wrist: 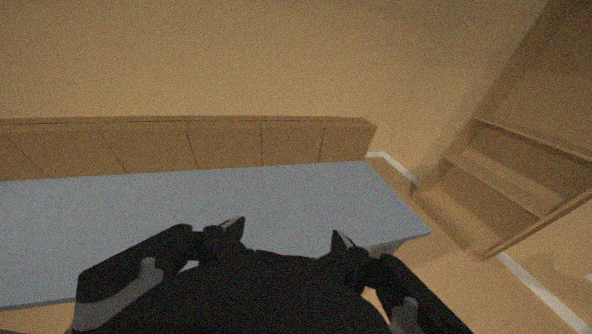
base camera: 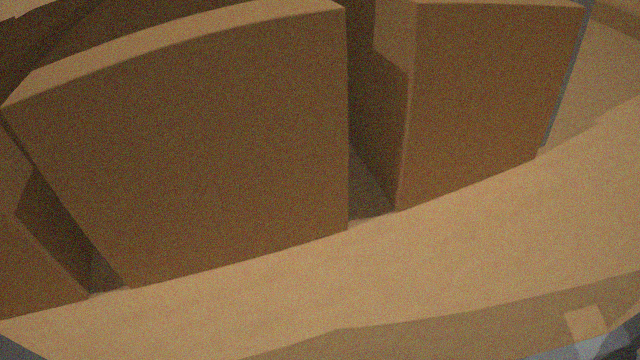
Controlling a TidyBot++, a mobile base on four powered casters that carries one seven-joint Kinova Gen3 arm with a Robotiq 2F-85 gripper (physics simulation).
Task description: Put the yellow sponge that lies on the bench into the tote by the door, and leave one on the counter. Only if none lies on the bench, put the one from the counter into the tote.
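Places are measured from the arm's base along level axes (x ahead, y left, z up), in centimetres.
Pixels of known places: gripper, fingertip midpoint: [wrist: 287,233].
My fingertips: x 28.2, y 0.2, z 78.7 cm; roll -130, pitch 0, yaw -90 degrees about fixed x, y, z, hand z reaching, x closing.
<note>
Behind a point stands the place of what it marks.
My gripper [wrist: 287,233] @(y 0.2, x 28.2, z 78.7 cm) is open, with no object between its fingertips. In the wrist view it is in front of and above a long blue-grey top [wrist: 300,195] @(y -1.5, x 58.8, z 51.8 cm) that may be the bench; its right end and a near edge show, and the gripper hides part of it. The yellow sponge, the tote and the counter do not show in either view.
A row of brown panels [wrist: 225,145] @(y 28.6, x 68.4, z 62.5 cm) runs behind the blue-grey top, against the wall. A wooden shelf unit [wrist: 505,177] @(y -180.3, x 134.9, z 26.0 cm) stands at the right. In the base view, large brown upright blocks [base camera: 200,165] @(y 10.3, x 33.2, z -24.3 cm) [base camera: 480,90] @(y -18.9, x 42.7, z -23.4 cm) stand close ahead, with dark gaps between them.
</note>
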